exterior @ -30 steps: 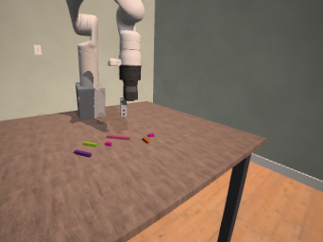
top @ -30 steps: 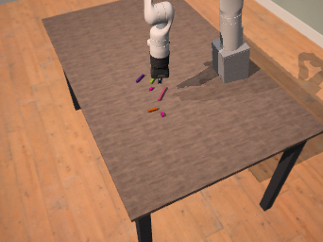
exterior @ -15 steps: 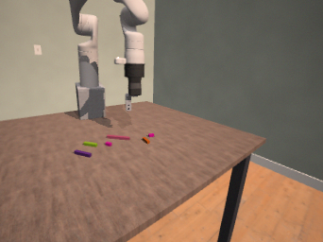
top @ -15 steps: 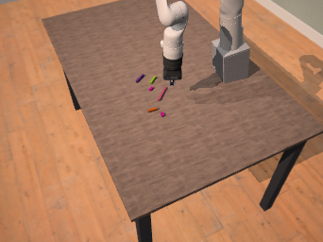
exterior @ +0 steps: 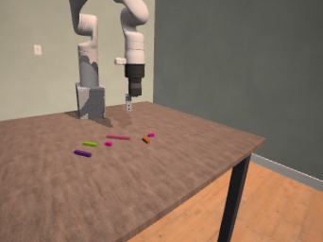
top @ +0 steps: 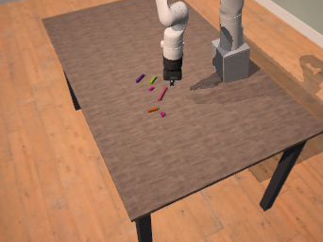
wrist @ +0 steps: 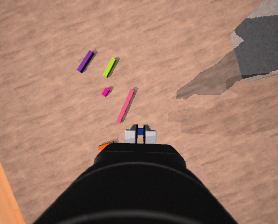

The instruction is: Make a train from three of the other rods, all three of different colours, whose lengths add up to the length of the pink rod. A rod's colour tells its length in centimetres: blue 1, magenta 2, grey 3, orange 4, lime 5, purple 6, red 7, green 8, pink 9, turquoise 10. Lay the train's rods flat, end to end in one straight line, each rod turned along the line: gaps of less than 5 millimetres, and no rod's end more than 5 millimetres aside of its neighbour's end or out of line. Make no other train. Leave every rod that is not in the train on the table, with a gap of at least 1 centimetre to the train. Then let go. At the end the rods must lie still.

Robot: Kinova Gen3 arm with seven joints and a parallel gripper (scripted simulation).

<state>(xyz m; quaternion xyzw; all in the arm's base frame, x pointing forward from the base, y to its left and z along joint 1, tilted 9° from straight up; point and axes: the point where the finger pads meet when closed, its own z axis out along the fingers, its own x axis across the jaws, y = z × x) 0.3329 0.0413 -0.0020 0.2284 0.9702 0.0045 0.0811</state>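
Now: the pink rod 11 cm below my hand, 6 cm to the right of it and 2 cm ahead of it. Round my hand: orange rod (11 cm below, 10 cm ahead, 1 cm to the left); blue rod (1 cm below); lime rod (16 cm to the right, 11 cm below, 1 cm ahead).
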